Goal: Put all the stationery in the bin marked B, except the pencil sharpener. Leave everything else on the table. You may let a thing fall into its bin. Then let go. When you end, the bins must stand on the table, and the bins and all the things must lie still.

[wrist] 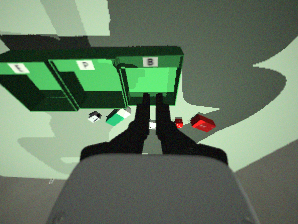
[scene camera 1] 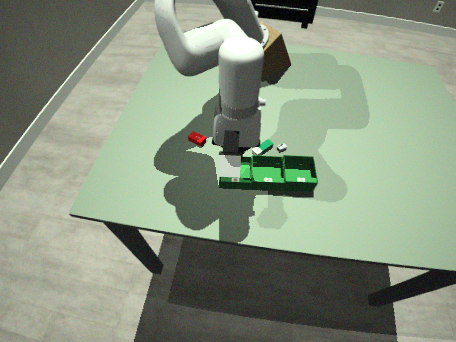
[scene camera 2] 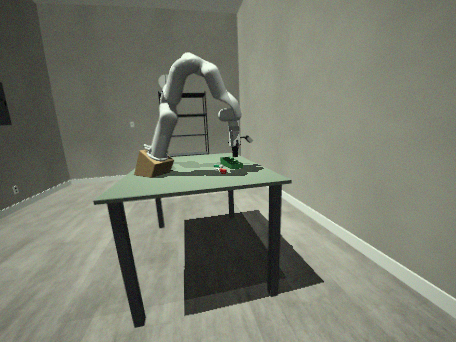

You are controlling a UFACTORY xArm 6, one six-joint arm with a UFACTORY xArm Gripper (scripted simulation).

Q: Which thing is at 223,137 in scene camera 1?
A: My gripper.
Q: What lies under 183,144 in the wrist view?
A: My gripper.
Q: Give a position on a joined green bins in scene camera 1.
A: At 267,172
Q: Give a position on a joined green bins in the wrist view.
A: At 109,78
